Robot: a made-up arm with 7 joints.
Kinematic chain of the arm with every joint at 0, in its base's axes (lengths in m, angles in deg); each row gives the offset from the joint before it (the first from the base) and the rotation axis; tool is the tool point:
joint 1: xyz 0 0 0 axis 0 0.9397 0.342
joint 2: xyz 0 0 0 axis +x
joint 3: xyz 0 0 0 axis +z
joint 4: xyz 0.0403 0 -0.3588 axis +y
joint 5: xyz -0.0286 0 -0.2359 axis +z
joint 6: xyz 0 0 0 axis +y
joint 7: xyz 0 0 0 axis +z
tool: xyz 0 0 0
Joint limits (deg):
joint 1: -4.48..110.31
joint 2: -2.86..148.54
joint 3: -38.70..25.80
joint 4: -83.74..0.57
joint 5: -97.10..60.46
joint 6: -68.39..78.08
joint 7: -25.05..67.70
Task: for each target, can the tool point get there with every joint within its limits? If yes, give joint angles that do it. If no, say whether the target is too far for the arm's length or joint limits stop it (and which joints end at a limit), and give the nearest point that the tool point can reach.
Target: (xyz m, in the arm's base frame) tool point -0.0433 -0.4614 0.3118
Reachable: no: joint limits stop it (at a limit: joint 1, joint 2, joint 3, joint 4) | nearest point -0.5141 -0.2845 0.0907 | short by 0.549 m
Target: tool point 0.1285 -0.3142 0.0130
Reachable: no: joint limits stop it (at a limit: joint 1, joint 2, joint 3, joint 4) | nearest point 0.2359 -0.1962 -0.3875 | short by 0.431 m
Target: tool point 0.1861 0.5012 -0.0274
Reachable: yes | joints 70.70 124.79 -2.54 -67.77 30.62 -43.64 15.18
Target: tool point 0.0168 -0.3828 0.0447
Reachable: no: joint limits stop it (at a limit: joint 1, joint 2, joint 3, joint 4) | nearest point -0.3686 -0.2672 -0.1927 | short by 0.467 m
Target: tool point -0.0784 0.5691 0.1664
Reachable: yes | joints 94.75 103.98 -15.69 -8.37 1.81 -23.42 50.06
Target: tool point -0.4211 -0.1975 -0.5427
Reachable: no: too far | nearest point -0.3583 -0.1455 -0.4535 | short by 0.121 m
